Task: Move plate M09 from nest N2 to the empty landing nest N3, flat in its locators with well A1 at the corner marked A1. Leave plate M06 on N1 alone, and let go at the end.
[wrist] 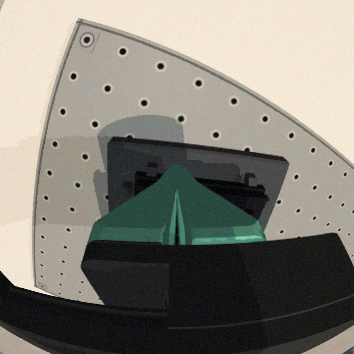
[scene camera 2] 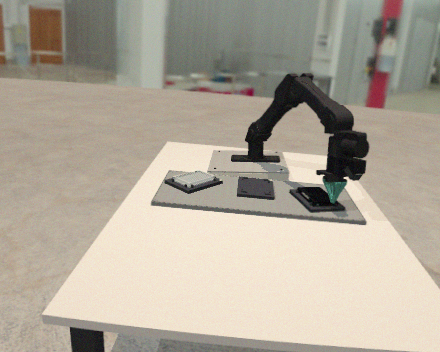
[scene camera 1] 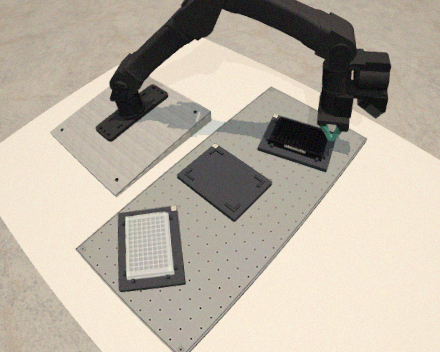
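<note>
A black well plate (scene camera 1: 297,136) (scene camera 2: 316,196) (wrist: 220,187) lies in the dark nest (scene camera 1: 265,146) (wrist: 250,157) at the right end of the board. My gripper (scene camera 1: 330,139) (scene camera 2: 333,202) (wrist: 176,173) is shut, its green fingertips together with no plate between them. It is low over the outer end of the black plate; whether the tips touch it I cannot tell. The fingers hide much of the plate in the wrist view. The empty nest (scene camera 1: 223,182) (scene camera 2: 255,187) is in the middle, with a pale corner tag (scene camera 1: 215,146). A white plate (scene camera 1: 148,245) (scene camera 2: 194,179) sits in another nest (scene camera 1: 178,260). Labels are unreadable.
The nests stand on a grey perforated board (scene camera 1: 200,260) (scene camera 2: 210,201) (wrist: 125,70) on a cream table (scene camera 1: 350,260) (scene camera 2: 225,265). The arm's base stands on a raised light metal plate (scene camera 1: 90,150) (scene camera 2: 222,162) behind the board.
</note>
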